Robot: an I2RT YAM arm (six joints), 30 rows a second.
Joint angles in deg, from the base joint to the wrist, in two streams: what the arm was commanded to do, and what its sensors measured. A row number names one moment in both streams.
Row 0, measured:
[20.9, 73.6, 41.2, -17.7, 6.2, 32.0]
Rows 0 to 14, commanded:
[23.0, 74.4, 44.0, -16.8, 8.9, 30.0]
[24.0, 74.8, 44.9, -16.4, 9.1, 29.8]
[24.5, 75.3, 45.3, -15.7, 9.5, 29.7]
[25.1, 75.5, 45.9, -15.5, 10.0, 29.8]
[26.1, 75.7, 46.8, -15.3, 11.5, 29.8]
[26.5, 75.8, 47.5, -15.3, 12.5, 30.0]
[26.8, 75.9, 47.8, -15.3, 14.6, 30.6]
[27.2, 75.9, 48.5, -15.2, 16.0, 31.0]
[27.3, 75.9, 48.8, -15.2, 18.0, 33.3]
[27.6, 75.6, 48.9, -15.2, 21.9, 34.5]
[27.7, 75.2, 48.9, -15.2, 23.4, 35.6]
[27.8, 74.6, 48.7, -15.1, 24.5, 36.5]
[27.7, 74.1, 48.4, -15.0, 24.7, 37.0]
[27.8, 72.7, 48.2, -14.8, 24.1, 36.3]
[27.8, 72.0, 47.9, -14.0, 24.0, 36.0]
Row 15, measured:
[27.4, 75.0, 47.6, -15.7, 18.0, 34.0]
